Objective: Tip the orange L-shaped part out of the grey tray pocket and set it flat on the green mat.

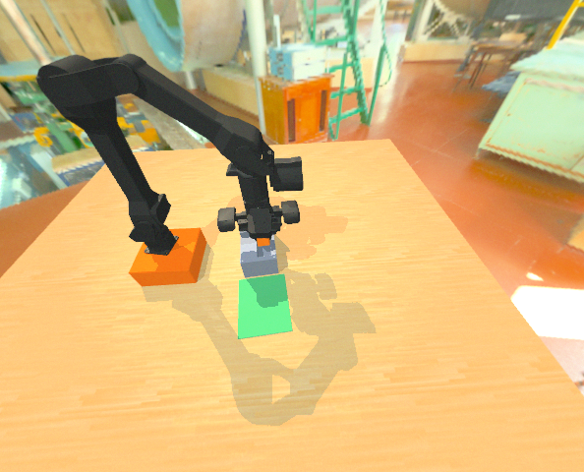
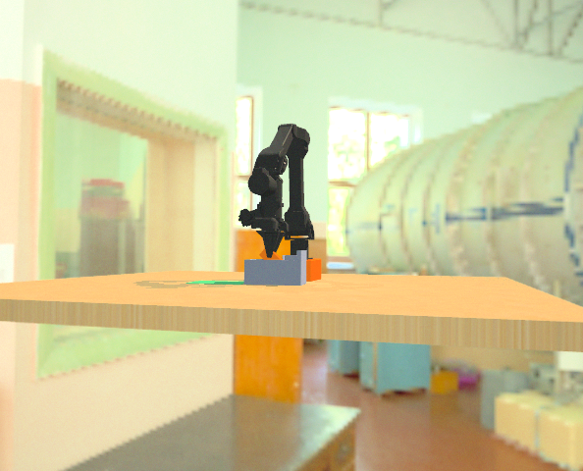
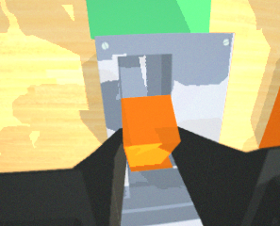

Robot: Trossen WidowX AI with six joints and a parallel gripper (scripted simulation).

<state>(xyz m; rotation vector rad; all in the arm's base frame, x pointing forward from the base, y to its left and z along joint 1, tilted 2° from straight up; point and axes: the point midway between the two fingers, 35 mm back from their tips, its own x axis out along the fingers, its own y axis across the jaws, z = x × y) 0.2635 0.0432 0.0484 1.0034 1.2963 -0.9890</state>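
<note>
Now: the green mat 2 cm ahead of my gripper tip, 14 cm to the right of it and 8 cm below it. The rest, counted from my gripper tip: orange L-shaped part: 2 cm behind, 3 cm to the left, 3 cm below.
</note>
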